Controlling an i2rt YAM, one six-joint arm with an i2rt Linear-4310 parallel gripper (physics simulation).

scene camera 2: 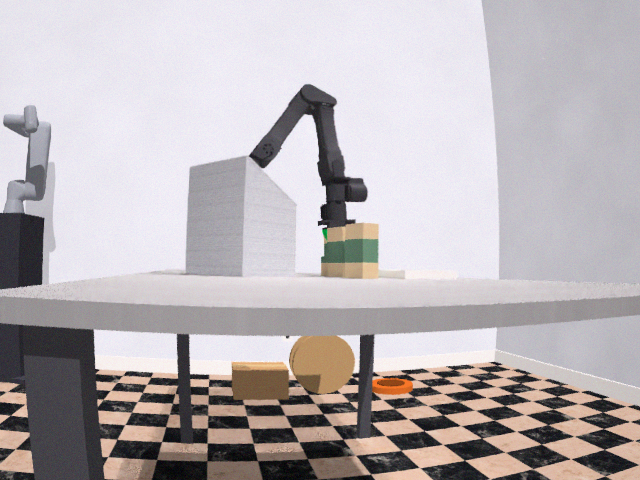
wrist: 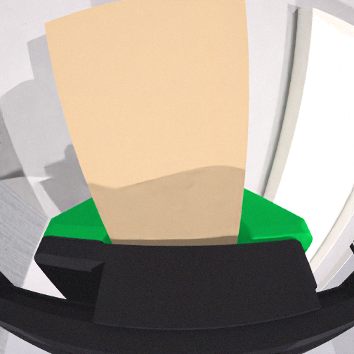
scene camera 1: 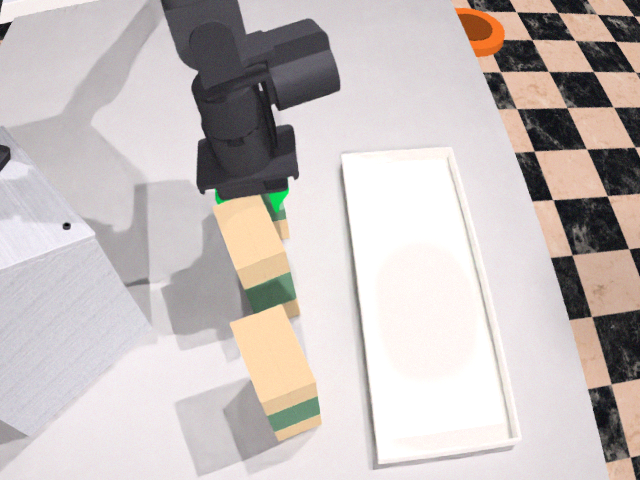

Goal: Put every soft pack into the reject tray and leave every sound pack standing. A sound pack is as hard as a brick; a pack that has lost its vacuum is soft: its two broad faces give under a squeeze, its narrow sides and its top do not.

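Places are measured from the arm's base along level axes (x ahead, y left, z up), in metres.
Pixels of known places: arm's base, origin of its link: [scene camera 2: 242,185].
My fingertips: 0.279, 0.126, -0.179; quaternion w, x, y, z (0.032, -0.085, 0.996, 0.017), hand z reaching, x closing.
Observation:
Ahead of a thing's pixels: the offset from my fingertips to its top centre, as dx, dy, dz. "pt": to the spot under its first point. Level surfaces: height alone.
Three tan packs with a green band stand in a row. The front pack @(+0.040, -0.202, +0.072) [scene camera 1: 276,351] [scene camera 2: 361,250] and the middle pack @(+0.005, -0.073, +0.073) [scene camera 1: 253,237] [scene camera 2: 336,250] stand upright. The rear pack @(pt +0.020, +0.007, -0.048) [scene camera 1: 284,229] [scene camera 2: 324,268] [wrist: 160,100] is mostly hidden behind the gripper and middle pack in the first scene view. My gripper [scene camera 1: 248,202] [scene camera 2: 334,232] [wrist: 176,174] points down and is shut on the rear pack, with a green finger at each broad face. How far those faces give cannot be told. The white reject tray @(+0.186, -0.059, -0.046) [scene camera 1: 449,449] [scene camera 2: 429,274] [wrist: 298,75] lies right of the row.
A large grey block [scene camera 1: 62,310] [scene camera 2: 217,222] stands left of the row on the grey table @(dz -0.068) [scene camera 1: 330,108] [scene camera 2: 310,294]. The table's right edge runs beyond the tray. An orange ring [scene camera 1: 496,43] [scene camera 2: 408,385] lies on the checkered floor.

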